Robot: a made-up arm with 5 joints.
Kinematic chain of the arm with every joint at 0, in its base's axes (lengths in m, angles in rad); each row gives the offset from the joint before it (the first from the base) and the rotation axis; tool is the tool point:
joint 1: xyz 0 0 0.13 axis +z
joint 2: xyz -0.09 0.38 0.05 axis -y
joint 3: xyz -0.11 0 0.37 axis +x
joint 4: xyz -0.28 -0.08 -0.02 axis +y
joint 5: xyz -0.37 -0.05 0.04 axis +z
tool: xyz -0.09 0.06 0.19
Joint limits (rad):
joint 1: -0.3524..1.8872
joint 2: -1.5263..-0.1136
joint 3: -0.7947..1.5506
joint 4: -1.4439..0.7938
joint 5: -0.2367..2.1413
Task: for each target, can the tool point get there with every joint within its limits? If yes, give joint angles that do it. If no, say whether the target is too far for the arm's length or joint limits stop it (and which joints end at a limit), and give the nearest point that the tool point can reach.
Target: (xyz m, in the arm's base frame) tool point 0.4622 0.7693 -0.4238
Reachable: no: joint limits stop it (at a limit: joint 2, joint 3, joint 4, joint 5) | nearest point 0.4491 0.7475 0.7030 | short by 1.127 m
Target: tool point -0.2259 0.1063 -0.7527
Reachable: no: joint limits stop it (at a limit: joint 2, joint 4) | nearest point -0.7434 0.3498 0.1514 | short by 1.070 m
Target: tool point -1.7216 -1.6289 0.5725
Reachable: no: too far | nearest point -0.8208 -0.7766 0.4989 | short by 1.242 m
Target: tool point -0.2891 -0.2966 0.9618
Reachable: yes | joints 1.1063 -1.0410 -0.2703 -1.0229 1.0863
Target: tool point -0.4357 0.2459 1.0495
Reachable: yes | joints 0.5771 -1.2949 0.8820 -0.8450 0.9370
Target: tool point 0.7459 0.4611 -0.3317
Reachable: no: joint limits stop it (at a limit: joint 2, joint 3, joint 4, joint 5) | nearest point 0.7418 0.4585 0.7030 | short by 1.035 m
